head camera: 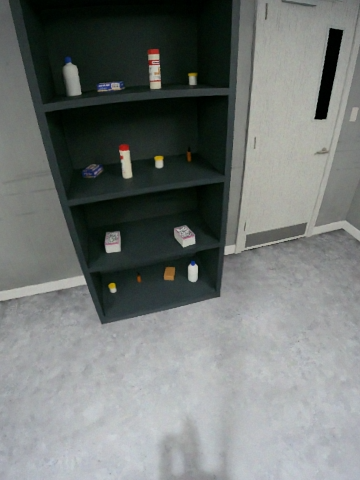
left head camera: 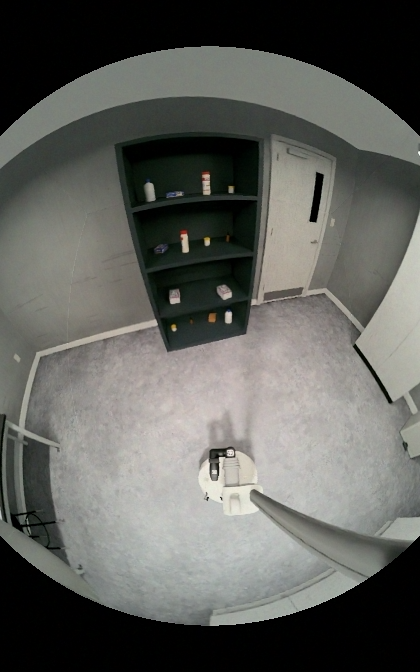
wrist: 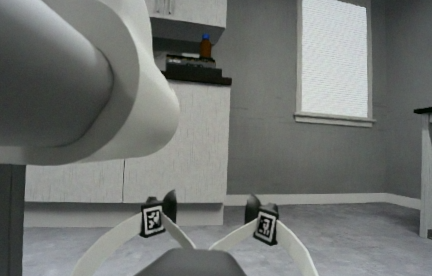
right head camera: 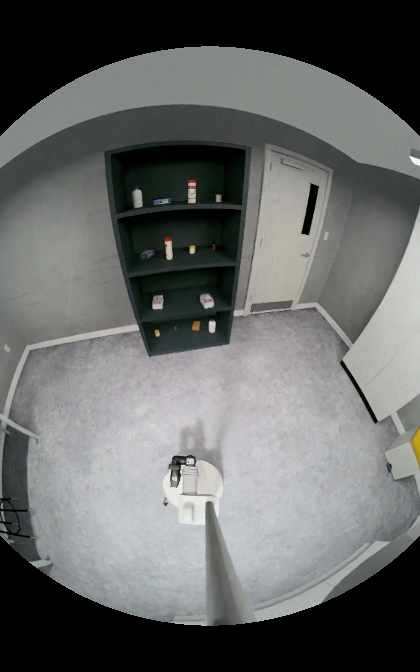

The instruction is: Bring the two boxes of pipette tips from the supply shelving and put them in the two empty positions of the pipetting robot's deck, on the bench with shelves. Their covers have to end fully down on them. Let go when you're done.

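Frame: origin at the robot's base, x ahead, y left, z up, level; metres.
Where they show: hand, tool point: (wrist: pixel 211 212).
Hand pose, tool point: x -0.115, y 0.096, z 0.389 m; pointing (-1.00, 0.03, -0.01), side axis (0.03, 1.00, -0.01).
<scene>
Things, the pixels of their top centre, and the offset from my tool point. "pt": a spot on its surface instead.
- left box, top centre: (head camera: pixel 112 237) 0.298 m left, 1.580 m ahead, 0.187 m up
- right box, top centre: (head camera: pixel 184 231) 0.165 m right, 1.604 m ahead, 0.187 m up
- table leg, surface spot: (wrist: pixel 426 175) pt 1.240 m left, 1.208 m back, 0.052 m down
Two white boxes with pink-edged printed tops stand apart on the second shelf from the bottom of the dark supply shelving (head camera: pixel 228 215) (left head camera: pixel 254 240) (right head camera: pixel 239 240). The left box (head camera: pixel 113 241) (left head camera: pixel 174 296) (right head camera: pixel 158 302) is near that shelf's left side. The right box (head camera: pixel 184 236) (left head camera: pixel 224 292) (right head camera: pixel 206 300) is turned at an angle near its right side. My gripper (wrist: pixel 212 207) is open, with its fingertips apart and no object between them. It is over the robot's base, across the floor from the shelving. The pipetting robot's deck does not show in these views.
Bottles, tubs and small blue boxes stand on the other shelves. A white door (head camera: pixel 290 125) is right of the shelving, and a tall cabinet (left head camera: pixel 395 325) (right head camera: pixel 390 345) stands farther right. A counter cabinet (wrist: pixel 175 145) and a table leg (wrist: pixel 426 175) show in the wrist view.
</scene>
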